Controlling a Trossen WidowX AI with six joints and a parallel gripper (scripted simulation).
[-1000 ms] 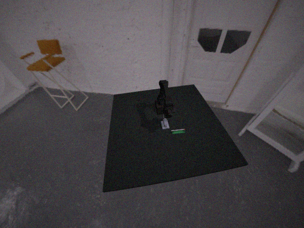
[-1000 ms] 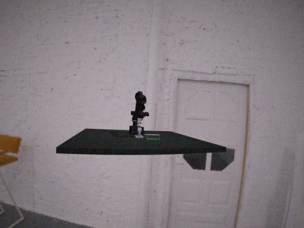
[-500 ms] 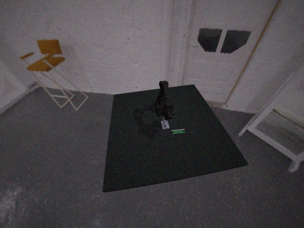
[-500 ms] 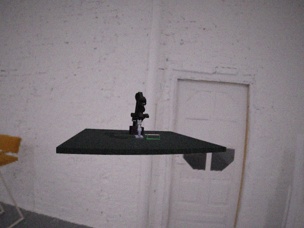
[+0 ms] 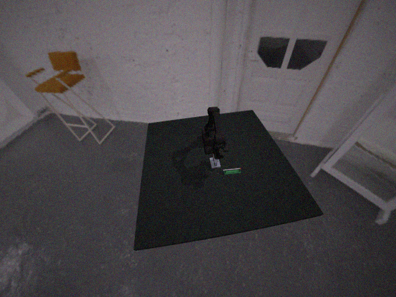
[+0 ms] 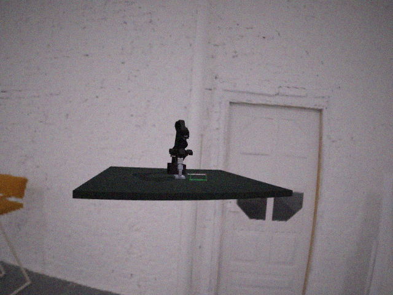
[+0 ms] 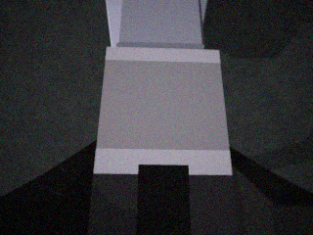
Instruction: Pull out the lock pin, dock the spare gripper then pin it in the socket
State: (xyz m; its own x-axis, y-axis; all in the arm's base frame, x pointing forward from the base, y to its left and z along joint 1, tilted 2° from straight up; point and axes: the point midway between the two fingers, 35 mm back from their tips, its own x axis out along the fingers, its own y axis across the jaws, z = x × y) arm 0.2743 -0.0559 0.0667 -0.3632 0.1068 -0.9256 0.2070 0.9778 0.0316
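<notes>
Right now the green holder is 15 cm ahead of my gripper tip, 11 cm below it and 10 cm to the left of it. The rest, counted from my gripper tip: mount: 8 cm below, 2 cm ahead.
</notes>
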